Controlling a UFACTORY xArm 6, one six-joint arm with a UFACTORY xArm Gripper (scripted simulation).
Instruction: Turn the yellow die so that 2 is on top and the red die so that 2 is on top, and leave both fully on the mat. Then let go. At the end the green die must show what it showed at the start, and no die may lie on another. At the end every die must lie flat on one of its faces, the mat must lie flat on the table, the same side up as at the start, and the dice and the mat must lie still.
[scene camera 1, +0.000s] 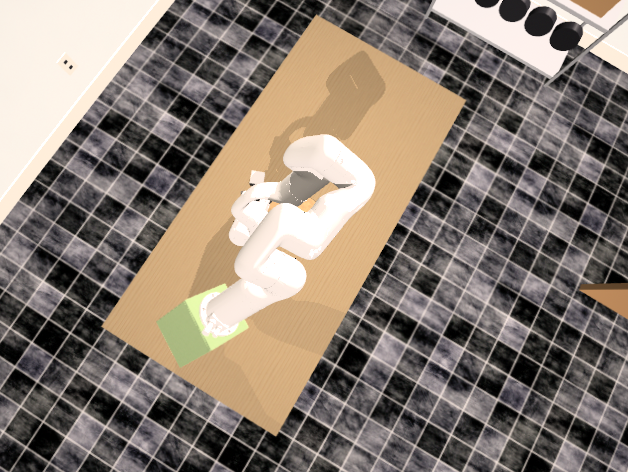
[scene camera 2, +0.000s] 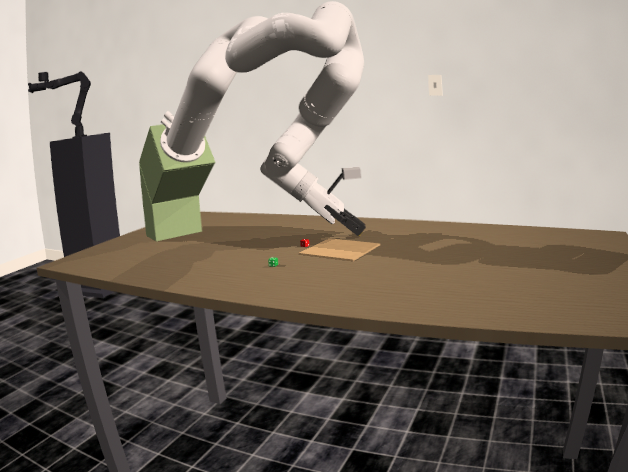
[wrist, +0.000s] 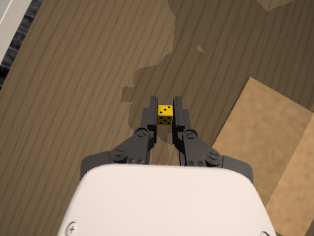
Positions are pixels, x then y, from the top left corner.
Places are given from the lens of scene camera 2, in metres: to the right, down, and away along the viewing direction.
my gripper (scene camera 2: 362, 230): 0.12, -0.01, 1.32
tan mat (scene camera 2: 348, 250): 0.08, 0.03, 1.18
